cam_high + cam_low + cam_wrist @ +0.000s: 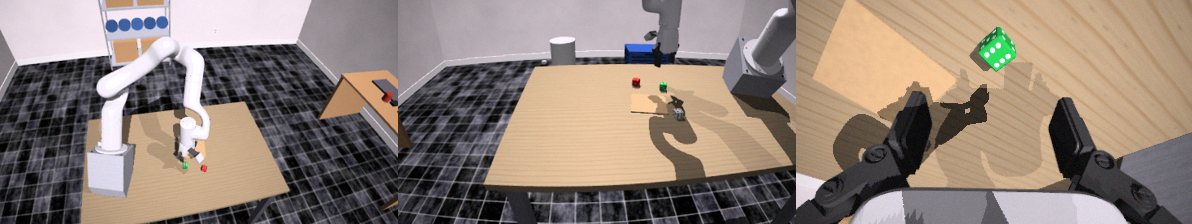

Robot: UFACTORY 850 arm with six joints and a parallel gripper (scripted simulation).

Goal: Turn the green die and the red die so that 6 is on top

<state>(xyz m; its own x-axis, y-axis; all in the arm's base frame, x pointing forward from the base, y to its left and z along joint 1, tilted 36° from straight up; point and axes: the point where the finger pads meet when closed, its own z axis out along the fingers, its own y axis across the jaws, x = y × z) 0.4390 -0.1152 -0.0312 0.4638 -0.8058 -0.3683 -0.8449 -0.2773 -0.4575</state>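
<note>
My hand is 11 cm above the green die and 1 cm past it. The rest, counted from my hand: red die: 11 cm below, 10 cm ahead, 5 cm to the right; then tan mat: 13 cm below, 12 cm to the left, 10 cm ahead; then white die: 23 cm to the left, 11 cm below, 2 cm ahead.
</note>
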